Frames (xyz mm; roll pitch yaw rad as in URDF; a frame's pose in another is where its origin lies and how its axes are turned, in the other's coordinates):
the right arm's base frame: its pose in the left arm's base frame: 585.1 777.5 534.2 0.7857 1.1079 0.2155
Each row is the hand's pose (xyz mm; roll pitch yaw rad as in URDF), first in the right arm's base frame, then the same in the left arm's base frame.
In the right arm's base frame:
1: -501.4 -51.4 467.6 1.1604 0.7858 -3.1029
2: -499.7 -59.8 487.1 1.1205 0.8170 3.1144
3: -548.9 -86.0 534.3 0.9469 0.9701 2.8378
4: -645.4 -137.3 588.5 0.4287 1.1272 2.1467
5: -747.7 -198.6 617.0 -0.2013 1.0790 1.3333
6: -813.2 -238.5 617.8 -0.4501 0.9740 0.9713
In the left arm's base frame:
1: 702.0 427.3 1114.2 0.7683 -0.4116 2.8046
2: 713.8 409.7 1116.2 0.7988 -0.3983 2.7460
3: 716.4 357.1 1166.8 0.9118 -0.2792 2.5368
4: 692.1 275.4 1254.1 1.0460 -0.0377 2.2510
5: 640.7 199.2 1335.2 1.1264 0.2348 2.0118
6: 594.1 159.6 1381.5 1.1474 0.4096 1.8823

